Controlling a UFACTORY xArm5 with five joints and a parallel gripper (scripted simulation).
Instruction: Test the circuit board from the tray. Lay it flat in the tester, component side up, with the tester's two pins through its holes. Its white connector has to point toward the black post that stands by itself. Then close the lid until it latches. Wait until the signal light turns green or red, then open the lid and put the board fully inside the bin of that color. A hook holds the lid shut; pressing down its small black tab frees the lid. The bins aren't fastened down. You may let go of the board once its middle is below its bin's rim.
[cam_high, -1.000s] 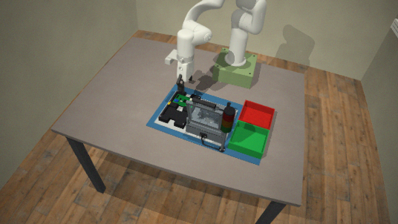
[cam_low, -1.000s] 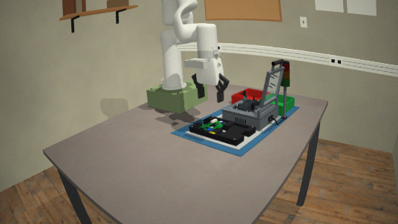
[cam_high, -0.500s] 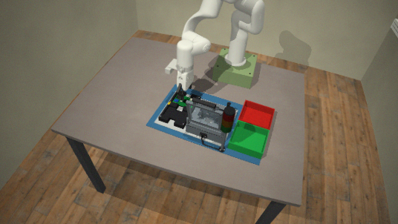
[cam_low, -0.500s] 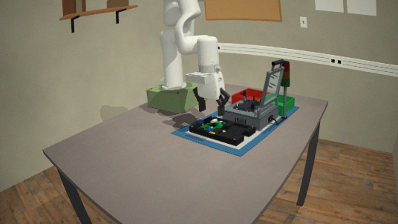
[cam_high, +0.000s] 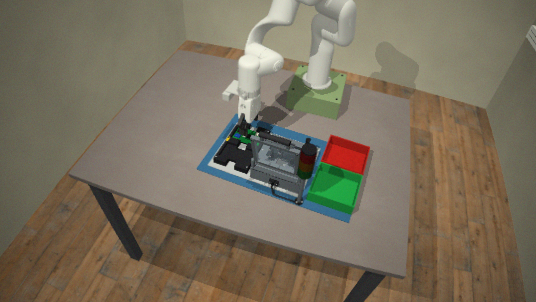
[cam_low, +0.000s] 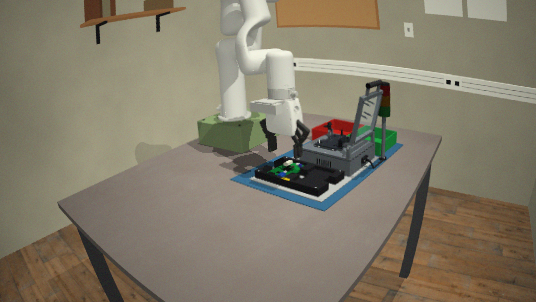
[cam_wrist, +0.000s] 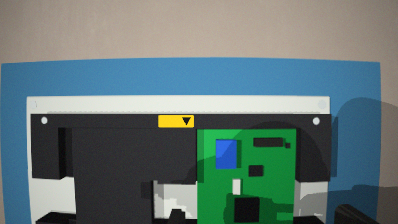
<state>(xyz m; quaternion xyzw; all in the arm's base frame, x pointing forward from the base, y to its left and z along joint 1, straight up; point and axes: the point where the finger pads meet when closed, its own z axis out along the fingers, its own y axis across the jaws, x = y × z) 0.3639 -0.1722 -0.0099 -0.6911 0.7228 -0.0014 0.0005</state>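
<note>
The green circuit board lies 6 cm below my hand. The rest, counted from my hand: clear lid (19 cm ahead, 16 cm to the left, 11 cm above); then nest (17 cm to the left, 7 cm ahead, 1 cm below); then red bin (37 cm to the left, 6 cm below, 3 cm behind).
</note>
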